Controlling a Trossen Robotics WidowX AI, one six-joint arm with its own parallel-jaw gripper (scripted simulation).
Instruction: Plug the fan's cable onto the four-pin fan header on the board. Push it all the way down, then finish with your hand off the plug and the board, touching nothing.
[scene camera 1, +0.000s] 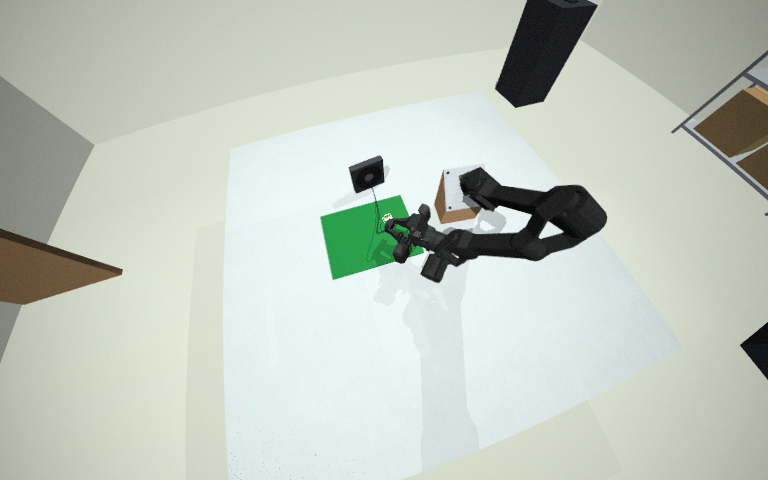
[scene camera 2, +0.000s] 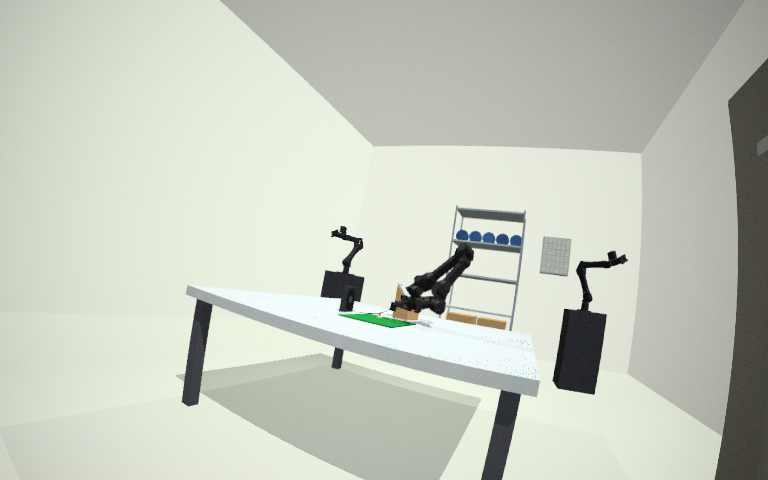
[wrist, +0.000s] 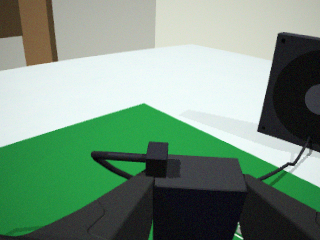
Note:
In view: the gripper (scene camera 1: 388, 224), a black fan (scene camera 1: 369, 172) and a green board (scene camera 1: 352, 244).
The gripper also shows in the wrist view (wrist: 196, 182). The green board is seen too in the wrist view (wrist: 55, 175).

